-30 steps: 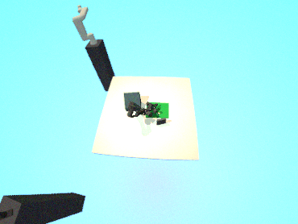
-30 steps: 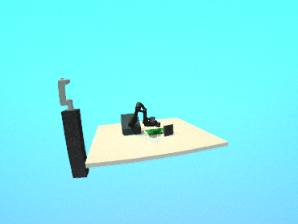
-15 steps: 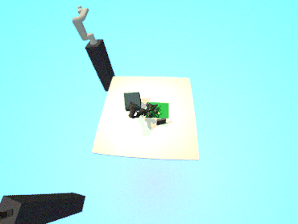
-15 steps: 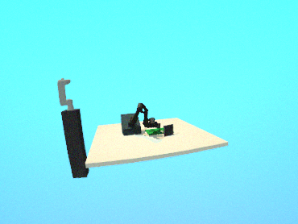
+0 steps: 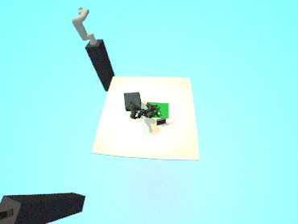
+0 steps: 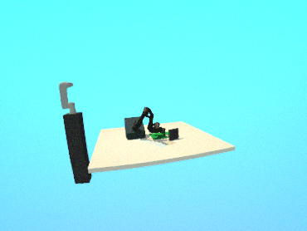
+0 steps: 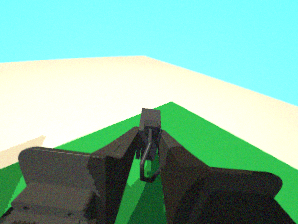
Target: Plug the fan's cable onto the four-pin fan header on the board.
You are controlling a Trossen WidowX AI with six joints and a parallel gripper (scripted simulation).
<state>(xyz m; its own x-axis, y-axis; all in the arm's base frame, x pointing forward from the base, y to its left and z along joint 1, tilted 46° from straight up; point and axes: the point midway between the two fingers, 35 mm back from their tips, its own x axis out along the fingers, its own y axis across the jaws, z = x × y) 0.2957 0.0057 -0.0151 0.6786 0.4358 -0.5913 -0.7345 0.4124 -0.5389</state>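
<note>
Right now my gripper tip is 20 mm short of the green board, 30 mm to the left of it and 80 mm above it. The rest, counted from my gripper tip: fan cable plug: 10 mm below; four-pin fan header: 40 mm ahead, 80 mm to the right, 60 mm below; dark fan: 80 mm ahead, 210 mm to the right.
</note>
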